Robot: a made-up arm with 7 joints. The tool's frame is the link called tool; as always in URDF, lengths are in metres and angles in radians.
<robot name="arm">
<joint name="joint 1" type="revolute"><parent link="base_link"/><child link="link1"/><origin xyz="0 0 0.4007"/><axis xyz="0 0 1"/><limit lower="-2.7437" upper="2.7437" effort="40" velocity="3.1"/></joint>
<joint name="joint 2" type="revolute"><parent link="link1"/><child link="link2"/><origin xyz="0 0 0"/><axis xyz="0 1 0"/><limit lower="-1.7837" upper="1.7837" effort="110" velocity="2.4"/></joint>
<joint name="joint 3" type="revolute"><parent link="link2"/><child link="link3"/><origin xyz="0 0 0.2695"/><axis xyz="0 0 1"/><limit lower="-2.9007" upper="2.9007" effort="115" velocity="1.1"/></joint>
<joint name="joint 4" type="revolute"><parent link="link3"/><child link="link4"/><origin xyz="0.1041 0 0"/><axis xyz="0 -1 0"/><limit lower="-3.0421" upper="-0.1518" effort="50" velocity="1.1"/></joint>
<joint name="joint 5" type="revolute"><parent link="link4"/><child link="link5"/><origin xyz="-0.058 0 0.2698"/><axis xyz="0 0 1"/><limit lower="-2.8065" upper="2.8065" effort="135" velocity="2"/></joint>
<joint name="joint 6" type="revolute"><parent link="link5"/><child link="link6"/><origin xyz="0 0 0"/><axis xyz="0 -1 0"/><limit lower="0.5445" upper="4.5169" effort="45" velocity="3.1"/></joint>
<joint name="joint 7" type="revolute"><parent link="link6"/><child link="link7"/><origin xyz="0.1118 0 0"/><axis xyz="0 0 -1"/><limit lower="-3.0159" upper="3.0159" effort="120" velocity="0.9"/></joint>
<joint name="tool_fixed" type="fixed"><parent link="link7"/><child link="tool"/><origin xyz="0 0 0" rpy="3.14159 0 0"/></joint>
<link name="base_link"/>
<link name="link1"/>
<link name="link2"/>
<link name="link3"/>
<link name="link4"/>
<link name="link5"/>
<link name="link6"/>
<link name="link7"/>
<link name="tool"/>
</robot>
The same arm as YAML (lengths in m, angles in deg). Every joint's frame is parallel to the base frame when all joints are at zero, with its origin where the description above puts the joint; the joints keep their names.
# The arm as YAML. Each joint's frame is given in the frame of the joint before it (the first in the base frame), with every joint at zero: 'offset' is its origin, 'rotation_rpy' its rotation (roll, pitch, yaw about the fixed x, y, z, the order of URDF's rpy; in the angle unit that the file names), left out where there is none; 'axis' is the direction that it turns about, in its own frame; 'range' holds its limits. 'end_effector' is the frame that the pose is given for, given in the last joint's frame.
length_unit: m
angle_unit: deg
chain:
  - id: joint 1
    offset: [0.0, 0.0, 0.4007]
    axis: "+z"
    range: [-157.2, 157.2]
  - id: joint 2
    offset: [0.0, 0.0, 0.0]
    axis: "+y"
    range: [-102.2, 102.2]
  - id: joint 3
    offset: [0.0, 0.0, 0.2695]
    axis: "+z"
    range: [-166.2, 166.2]
  - id: joint 4
    offset: [0.1041, 0.0, 0.0]
    axis: "-y"
    range: [-174.3, -8.7]
  - id: joint 5
    offset: [-0.058, 0.0, 0.2698]
    axis: "+z"
    range: [-160.8, 160.8]
  - id: joint 6
    offset: [0.0, 0.0, 0.0]
    axis: "-y"
    range: [31.2, 258.8]
  - id: joint 7
    offset: [0.1118, 0.0, 0.0]
    axis: "-z"
    range: [-172.8, 172.8]
end_effector:
  offset: [0.0, 0.0, 0.0]
  rotation_rpy: [180.0, 0.0, 0.0]

